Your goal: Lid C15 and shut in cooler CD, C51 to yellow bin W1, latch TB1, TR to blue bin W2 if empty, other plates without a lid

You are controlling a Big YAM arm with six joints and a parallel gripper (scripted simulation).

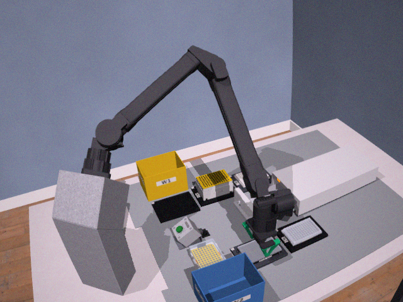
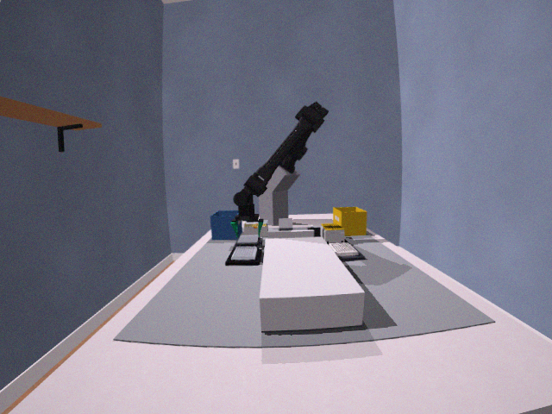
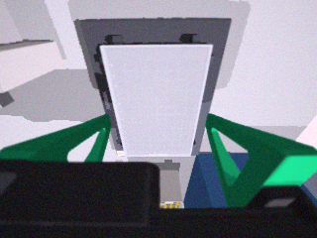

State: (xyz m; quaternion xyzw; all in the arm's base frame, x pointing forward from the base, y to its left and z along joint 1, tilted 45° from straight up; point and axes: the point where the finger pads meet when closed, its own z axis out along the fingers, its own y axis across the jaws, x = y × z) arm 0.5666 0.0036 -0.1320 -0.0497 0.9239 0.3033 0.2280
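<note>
The clear plate lid is 2 cm below my hand. Also, from my hand: blue bin W2 (17 cm to the right, 14 cm behind, 1 cm below); then black plate (2 cm below); then tip box TB1 (18 cm behind, 2 cm to the right).
</note>
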